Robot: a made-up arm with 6 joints. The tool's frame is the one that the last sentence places.
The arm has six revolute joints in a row. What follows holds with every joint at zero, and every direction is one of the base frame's. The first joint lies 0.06 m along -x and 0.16 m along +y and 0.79 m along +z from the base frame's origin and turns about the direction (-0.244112, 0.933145, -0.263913). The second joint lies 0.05 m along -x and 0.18 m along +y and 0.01 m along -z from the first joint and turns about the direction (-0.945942, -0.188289, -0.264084). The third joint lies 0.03 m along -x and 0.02 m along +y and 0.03 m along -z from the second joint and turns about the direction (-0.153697, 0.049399, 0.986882). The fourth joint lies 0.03 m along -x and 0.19 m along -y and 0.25 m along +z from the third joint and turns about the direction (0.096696, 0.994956, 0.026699). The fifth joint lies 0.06 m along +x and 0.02 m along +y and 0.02 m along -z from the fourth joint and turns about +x. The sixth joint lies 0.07 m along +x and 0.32 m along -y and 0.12 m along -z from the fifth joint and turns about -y. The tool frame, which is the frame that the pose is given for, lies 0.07 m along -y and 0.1 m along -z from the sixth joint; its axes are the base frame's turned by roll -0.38, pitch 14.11 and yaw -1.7 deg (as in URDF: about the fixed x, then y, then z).
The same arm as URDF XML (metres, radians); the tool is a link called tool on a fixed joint. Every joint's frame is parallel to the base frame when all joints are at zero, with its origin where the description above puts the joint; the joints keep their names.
<robot name="arm">
<joint name="tool_fixed" type="fixed"><parent link="link6"/><child link="tool"/><origin xyz="0.0000 -0.0700 -0.1000" rpy="-0.0066 0.2463 -0.0297"/></joint>
<joint name="joint 6" type="continuous"><parent link="link5"/><child link="link6"/><origin xyz="0.0700 -0.3200 -0.1200" rpy="0.0000 0.0000 0.0000"/><axis xyz="0 -1 0"/></joint>
<joint name="joint 5" type="continuous"><parent link="link4"/><child link="link5"/><origin xyz="0.0600 0.0200 -0.0200" rpy="0.0000 0.0000 0.0000"/><axis xyz="1 0 0"/></joint>
<joint name="joint 4" type="continuous"><parent link="link3"/><child link="link4"/><origin xyz="-0.0300 -0.1900 0.2500" rpy="0.0000 0.0000 0.0000"/><axis xyz="0.096696 0.994956 0.026699"/></joint>
<joint name="joint 3" type="continuous"><parent link="link2"/><child link="link3"/><origin xyz="-0.0300 0.0200 -0.0300" rpy="0.0000 0.0000 0.0000"/><axis xyz="-0.153697 0.049399 0.986882"/></joint>
<joint name="joint 2" type="continuous"><parent link="link1"/><child link="link2"/><origin xyz="-0.0500 0.1800 -0.0100" rpy="0.0000 0.0000 0.0000"/><axis xyz="-0.945932 -0.188306 -0.264109"/></joint>
<joint name="joint 1" type="continuous"><parent link="base"/><child link="link1"/><origin xyz="-0.0600 0.1600 0.7900" rpy="0.0000 0.0000 0.0000"/><axis xyz="-0.244112 0.933145 -0.263913"/></joint>
<link name="base"/>
<link name="link1"/>
<link name="link2"/>
<link name="link3"/>
<link name="link4"/>
<link name="link5"/>
<link name="link6"/>
<link name="tool"/>
</robot>

